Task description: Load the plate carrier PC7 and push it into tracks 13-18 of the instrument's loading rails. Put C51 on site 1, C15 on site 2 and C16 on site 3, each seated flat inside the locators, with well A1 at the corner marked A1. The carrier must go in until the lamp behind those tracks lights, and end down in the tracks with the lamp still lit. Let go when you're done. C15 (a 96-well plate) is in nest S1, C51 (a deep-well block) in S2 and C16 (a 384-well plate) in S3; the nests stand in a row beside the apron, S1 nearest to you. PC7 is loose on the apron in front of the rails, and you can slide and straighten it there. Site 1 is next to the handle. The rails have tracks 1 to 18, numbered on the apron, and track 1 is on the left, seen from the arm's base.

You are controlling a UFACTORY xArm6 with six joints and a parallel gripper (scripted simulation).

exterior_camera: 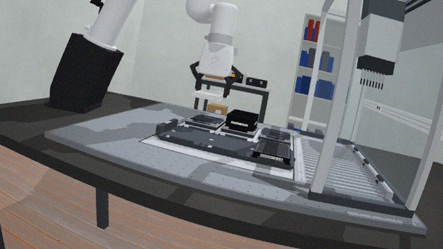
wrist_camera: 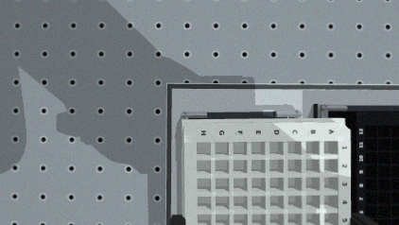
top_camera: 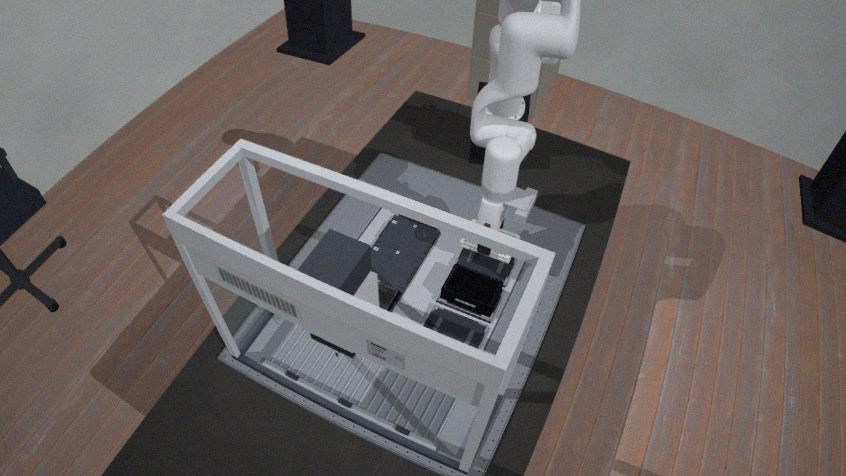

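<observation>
My gripper is now 120 mm short of the dark carrier PC7, 210 mm to the left of it and 90 mm above it. From my hand the other things lie so: apron (110 mm ahead, 120 mm to the right, 100 mm below); then white 96-well plate C15 (10 mm below); then nest S1 (100 mm below).
</observation>
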